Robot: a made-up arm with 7 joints. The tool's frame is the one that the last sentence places.
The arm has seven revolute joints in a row. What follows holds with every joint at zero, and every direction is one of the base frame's.
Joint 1 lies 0.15 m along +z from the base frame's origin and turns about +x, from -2.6 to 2.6 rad.
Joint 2 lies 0.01 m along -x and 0.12 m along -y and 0.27 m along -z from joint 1 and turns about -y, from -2.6 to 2.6 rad.
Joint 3 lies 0.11 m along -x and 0.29 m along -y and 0.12 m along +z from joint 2 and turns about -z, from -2.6 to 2.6 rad.
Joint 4 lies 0.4 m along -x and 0.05 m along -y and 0.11 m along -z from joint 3 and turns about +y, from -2.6 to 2.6 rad.
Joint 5 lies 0.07 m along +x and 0.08 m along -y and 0.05 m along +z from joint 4 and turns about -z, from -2.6 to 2.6 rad.
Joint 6 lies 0.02 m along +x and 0.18 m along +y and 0.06 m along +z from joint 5 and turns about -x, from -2.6 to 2.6 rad.
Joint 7 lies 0.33 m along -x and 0.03 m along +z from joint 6 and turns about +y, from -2.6 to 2.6 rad.
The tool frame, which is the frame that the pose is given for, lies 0.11 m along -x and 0.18 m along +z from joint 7; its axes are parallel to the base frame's.
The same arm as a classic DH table. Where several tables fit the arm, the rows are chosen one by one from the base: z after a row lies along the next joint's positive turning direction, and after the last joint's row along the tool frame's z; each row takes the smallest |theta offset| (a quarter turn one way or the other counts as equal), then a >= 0, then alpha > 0; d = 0 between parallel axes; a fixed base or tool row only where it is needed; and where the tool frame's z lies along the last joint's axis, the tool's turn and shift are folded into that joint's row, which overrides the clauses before.
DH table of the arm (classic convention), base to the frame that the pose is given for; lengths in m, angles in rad. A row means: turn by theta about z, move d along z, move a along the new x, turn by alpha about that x. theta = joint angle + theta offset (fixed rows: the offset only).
base (fixed): theta offset 1.5708, d 0.1500, a 0.0000, alpha 1.5708
joint 1: theta offset -1.5708, d -0.0100, a 0.2700, alpha 1.5708
joint 2: theta offset -1.5708, d 0.4100, a 0.1100, alpha -1.5708
joint 3: theta offset 0.0000, d -0.0100, a 0.4000, alpha -1.5708
joint 4: theta offset 0.0000, d -0.1300, a -0.0700, alpha 1.5708
joint 5: theta offset 1.5708, d -0.1100, a 0.1800, alpha 1.5708
joint 6: theta offset -1.5708, d 0.3100, a 0.0300, alpha -1.5708
joint 7: theta offset -1.5708, d 0.0000, a 0.1100, alpha -1.5708
tool (fixed): theta offset 3.1416, d 0.1800, a 0.0000, alpha 0.0000
Joint limits (rad, base to tool): -2.6000..2.6000 -2.6000..2.6000 -2.6000..2.6000 -2.6000..2.6000 -2.6000..2.6000 -2.6000..2.6000 -2.6000..2.6000

